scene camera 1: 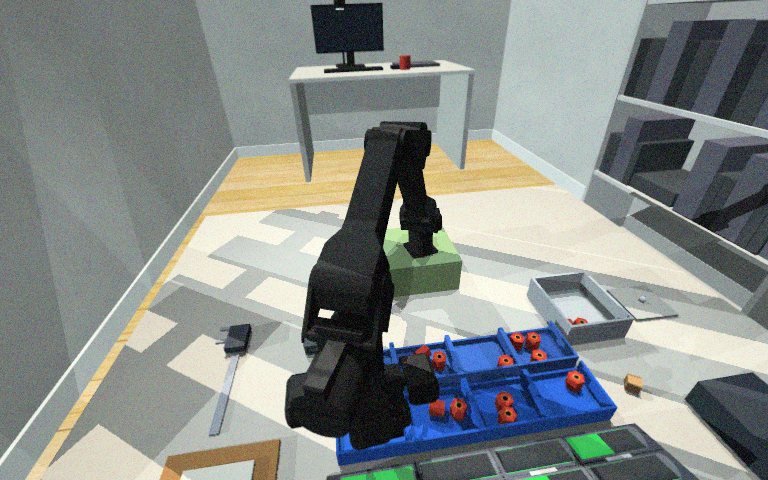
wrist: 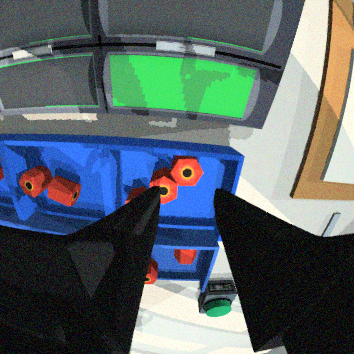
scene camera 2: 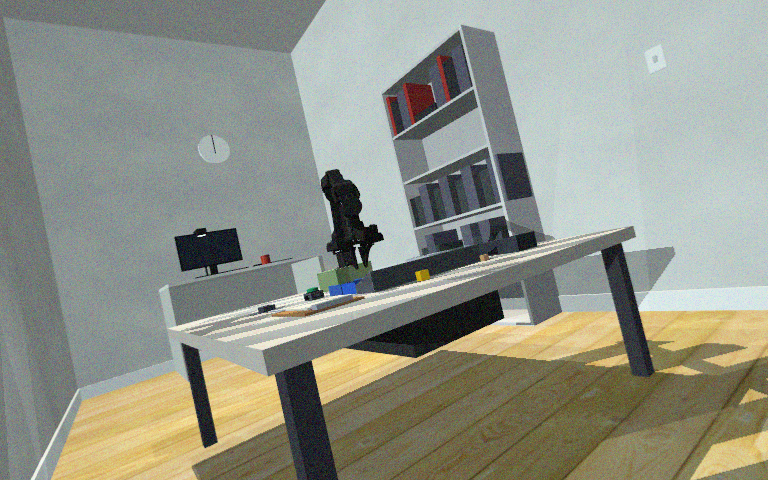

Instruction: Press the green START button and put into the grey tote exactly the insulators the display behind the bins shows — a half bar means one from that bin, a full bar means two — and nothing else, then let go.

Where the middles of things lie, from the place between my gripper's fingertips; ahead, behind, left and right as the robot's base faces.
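Display (scene camera 1: 654, 447): from my hand, 120 mm ahead, 150 mm to the left of it, 40 mm below. Dark box (scene camera 1: 726, 404): 540 mm to the left of my hand, 220 mm ahead of it, 40 mm below it. Grey tote (scene camera 1: 559, 297): 110 mm behind my hand, 490 mm to the left of it, 40 mm below it. Wooden board (scene camera 1: 267, 452): 230 mm to the right of my hand, 40 mm ahead of it, 60 mm below it.
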